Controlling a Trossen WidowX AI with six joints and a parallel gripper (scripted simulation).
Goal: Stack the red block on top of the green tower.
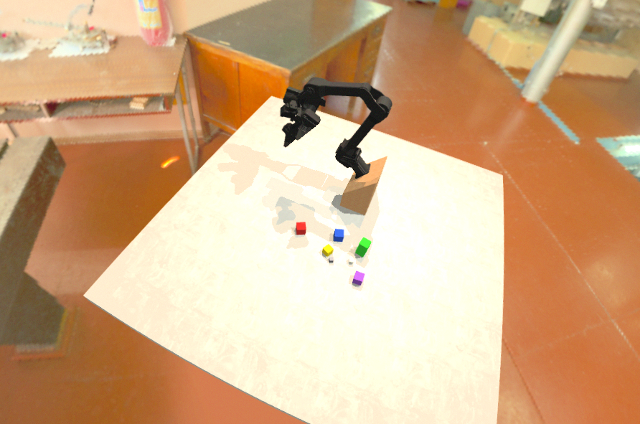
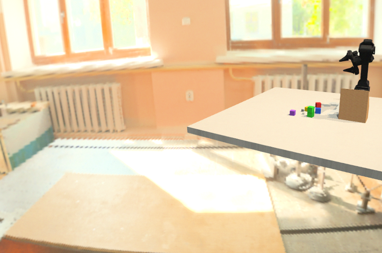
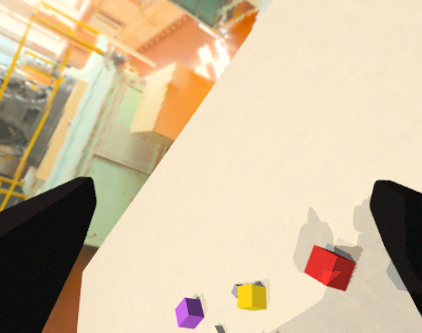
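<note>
My gripper tip is now 270 mm above the red block, 130 mm short of it and 100 mm to the right of it. Also, from my gripper tip: purple block: 340 mm to the left, 280 mm below, 260 mm ahead; then yellow block: 280 mm below, 220 mm to the left, 190 mm ahead; then blue block: 270 mm below, 240 mm to the left, 110 mm ahead.
</note>
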